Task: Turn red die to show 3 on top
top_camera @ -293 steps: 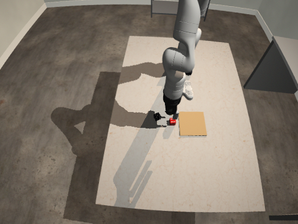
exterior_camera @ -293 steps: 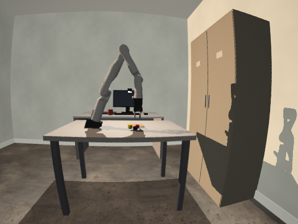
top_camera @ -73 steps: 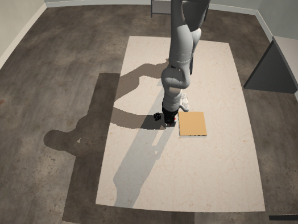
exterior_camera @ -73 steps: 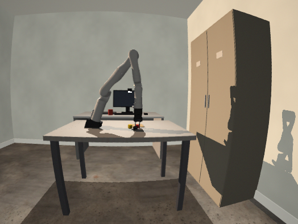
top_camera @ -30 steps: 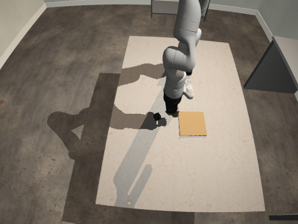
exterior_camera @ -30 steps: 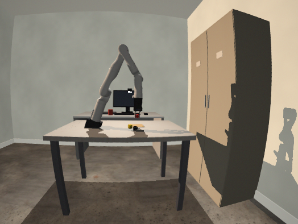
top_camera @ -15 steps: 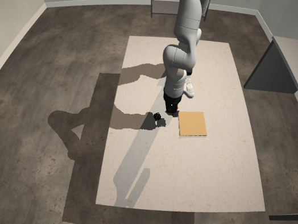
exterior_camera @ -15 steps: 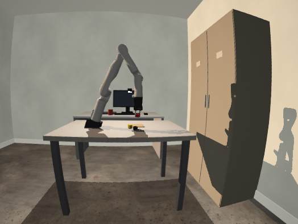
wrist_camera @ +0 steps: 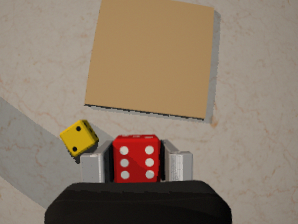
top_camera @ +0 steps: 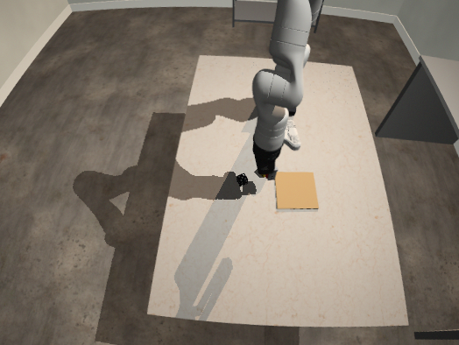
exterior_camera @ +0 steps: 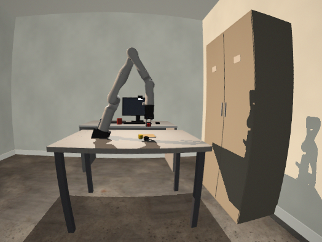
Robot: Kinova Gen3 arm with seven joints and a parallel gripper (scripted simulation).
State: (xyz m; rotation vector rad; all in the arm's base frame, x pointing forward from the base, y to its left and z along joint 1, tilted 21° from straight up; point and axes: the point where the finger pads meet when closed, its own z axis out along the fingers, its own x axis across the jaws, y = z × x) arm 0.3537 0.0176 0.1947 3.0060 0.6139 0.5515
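Right now the tan mat is 20 mm behind my hand, 100 mm to the left of it and 120 mm below it. Round my hand: red die (right at my hand); black die (90 mm to the right, 100 mm below); yellow die (60 mm behind, 20 mm to the right, 100 mm below).
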